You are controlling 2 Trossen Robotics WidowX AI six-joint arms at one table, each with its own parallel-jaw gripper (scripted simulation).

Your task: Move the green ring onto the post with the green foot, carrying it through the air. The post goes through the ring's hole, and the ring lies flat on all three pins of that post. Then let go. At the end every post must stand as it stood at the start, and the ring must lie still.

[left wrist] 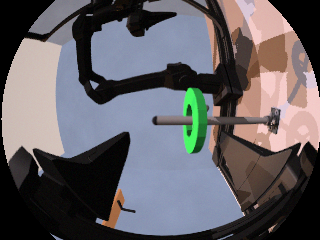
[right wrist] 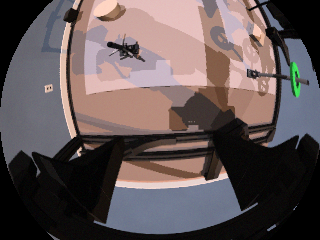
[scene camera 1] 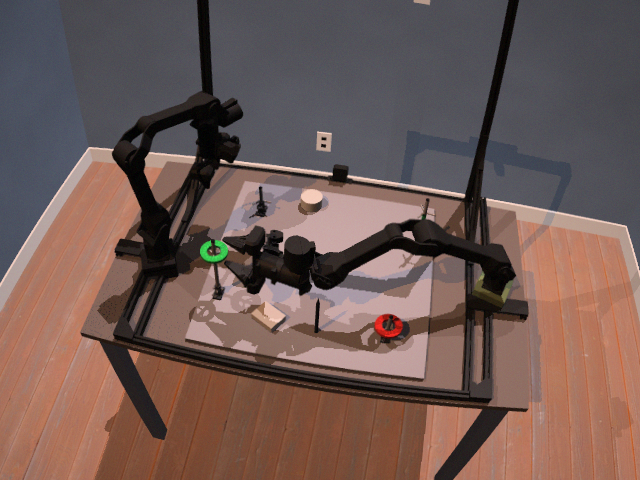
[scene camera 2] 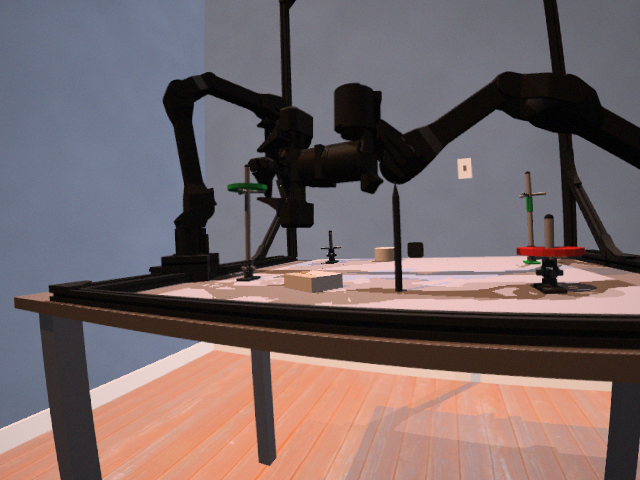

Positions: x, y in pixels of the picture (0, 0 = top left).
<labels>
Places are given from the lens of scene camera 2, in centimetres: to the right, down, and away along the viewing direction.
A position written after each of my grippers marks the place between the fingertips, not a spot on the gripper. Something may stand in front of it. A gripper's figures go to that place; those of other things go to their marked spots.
my left gripper point(scene camera 2: 258, 175): -11, -11, 53
white block point(scene camera 2: 312, 281): -1, 6, 40
black spike point(scene camera 2: 395, 198): 10, -5, 38
</labels>
